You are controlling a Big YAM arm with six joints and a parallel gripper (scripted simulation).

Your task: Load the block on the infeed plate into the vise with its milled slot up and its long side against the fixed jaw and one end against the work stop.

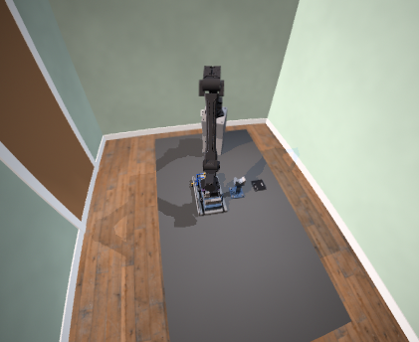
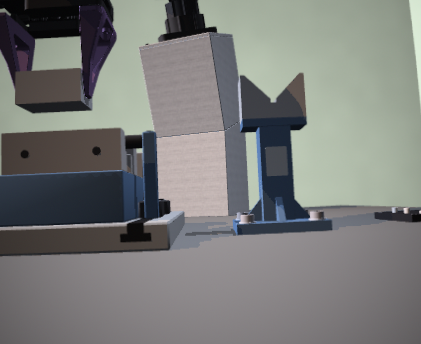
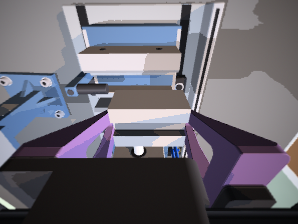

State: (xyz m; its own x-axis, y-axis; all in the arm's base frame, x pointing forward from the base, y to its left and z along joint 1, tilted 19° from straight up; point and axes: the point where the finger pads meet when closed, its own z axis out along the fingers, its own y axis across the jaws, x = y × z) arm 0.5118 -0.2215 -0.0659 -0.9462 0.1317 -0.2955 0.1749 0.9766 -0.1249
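The part lies right at my hand. Also, from my hand: dark work stop rod: 60 mm to the left, 50 mm below, 10 mm ahead; then moving jaw: 60 mm below, 30 mm behind, 20 mm to the left; then fixed jaw: 60 mm below, 40 mm ahead, 10 mm to the left.
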